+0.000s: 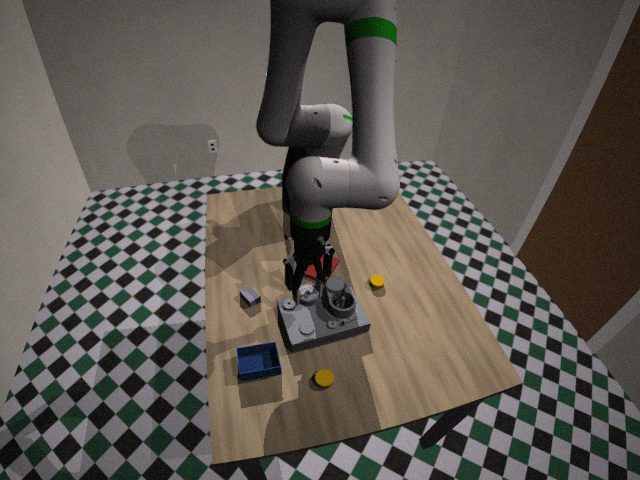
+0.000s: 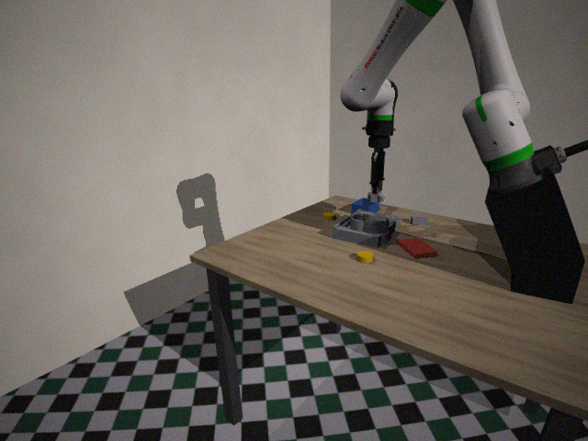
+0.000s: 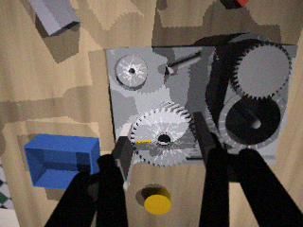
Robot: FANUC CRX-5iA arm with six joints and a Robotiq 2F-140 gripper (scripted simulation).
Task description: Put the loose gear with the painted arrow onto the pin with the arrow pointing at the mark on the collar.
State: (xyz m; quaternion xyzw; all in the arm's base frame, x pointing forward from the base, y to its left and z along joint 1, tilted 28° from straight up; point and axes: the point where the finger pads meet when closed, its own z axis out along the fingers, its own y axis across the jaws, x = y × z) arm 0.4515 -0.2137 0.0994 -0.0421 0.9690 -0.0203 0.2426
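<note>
Right now the gear is 20 mm below my hand. Round my hand: small grey block (140 mm to the right, 140 mm behind, 130 mm below); then blue bin (180 mm to the right, 130 mm below, 90 mm ahead); then grey bolt (100 mm below, 50 mm behind, 20 mm to the left).
</note>
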